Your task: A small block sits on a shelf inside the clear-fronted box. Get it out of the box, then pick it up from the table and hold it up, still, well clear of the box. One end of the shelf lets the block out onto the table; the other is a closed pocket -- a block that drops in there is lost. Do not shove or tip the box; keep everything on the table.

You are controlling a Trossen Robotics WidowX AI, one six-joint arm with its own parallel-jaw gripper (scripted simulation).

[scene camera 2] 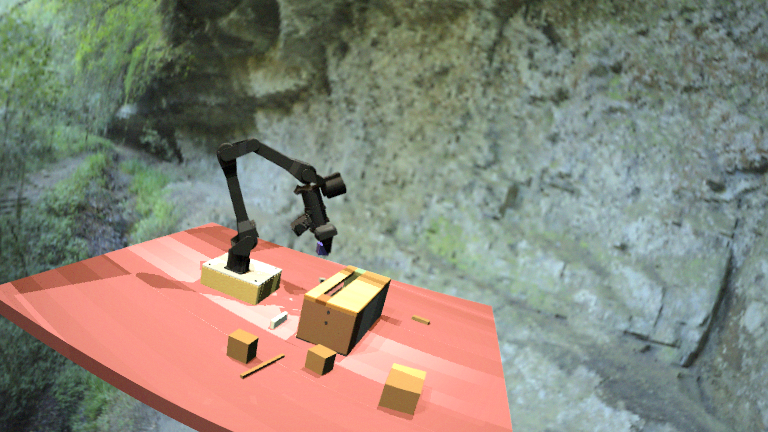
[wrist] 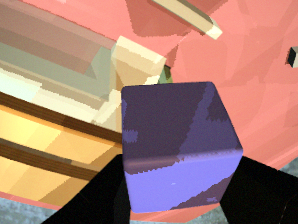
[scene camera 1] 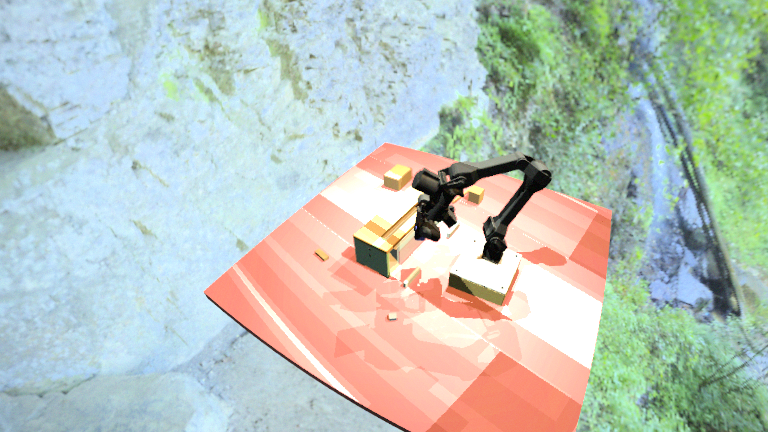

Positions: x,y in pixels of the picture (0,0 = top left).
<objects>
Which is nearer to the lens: the block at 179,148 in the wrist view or the box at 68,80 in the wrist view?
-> The block.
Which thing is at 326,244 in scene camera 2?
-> My gripper.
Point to a box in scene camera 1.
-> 383,244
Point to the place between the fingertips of my gripper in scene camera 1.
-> At 415,234
</objects>
